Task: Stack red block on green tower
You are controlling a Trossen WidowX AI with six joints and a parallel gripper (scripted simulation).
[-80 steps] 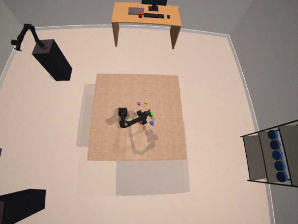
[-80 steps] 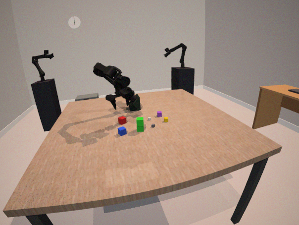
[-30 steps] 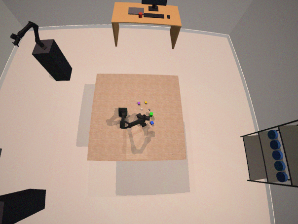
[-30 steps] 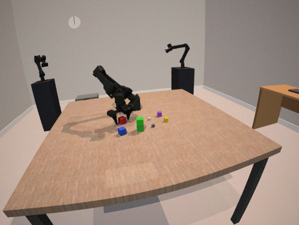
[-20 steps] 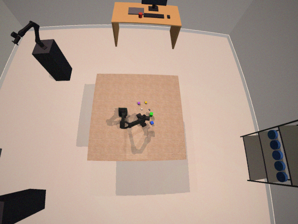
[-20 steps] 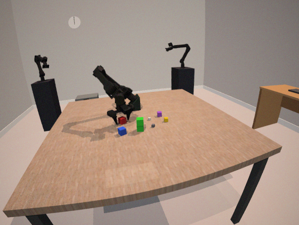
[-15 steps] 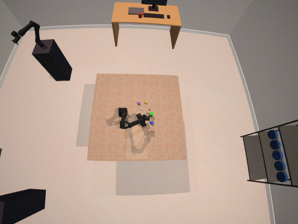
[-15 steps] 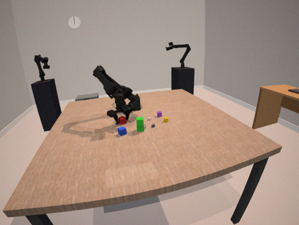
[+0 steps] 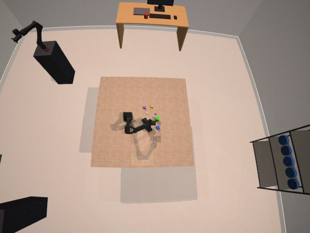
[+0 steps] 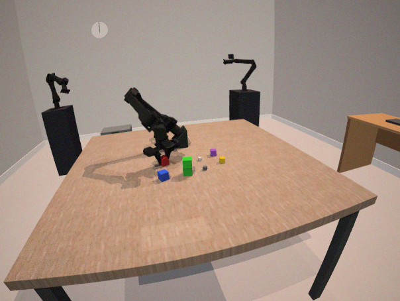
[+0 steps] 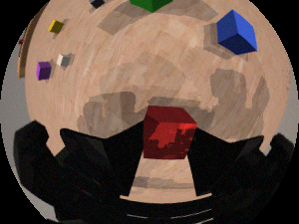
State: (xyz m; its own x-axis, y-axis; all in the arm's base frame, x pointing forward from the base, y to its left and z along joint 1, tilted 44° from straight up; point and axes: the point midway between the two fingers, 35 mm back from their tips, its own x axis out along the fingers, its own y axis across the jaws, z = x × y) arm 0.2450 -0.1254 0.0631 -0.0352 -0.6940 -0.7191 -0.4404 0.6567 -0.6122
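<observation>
My gripper tip is now 140 mm short of the green block, 90 mm to the right of it and 50 mm below it. The rest, counted from my gripper tip: purple block (30 mm behind, 270 mm to the left, 10 mm above); red block (10 mm above); blue block (150 mm ahead, 20 mm to the right, 10 mm above).
</observation>
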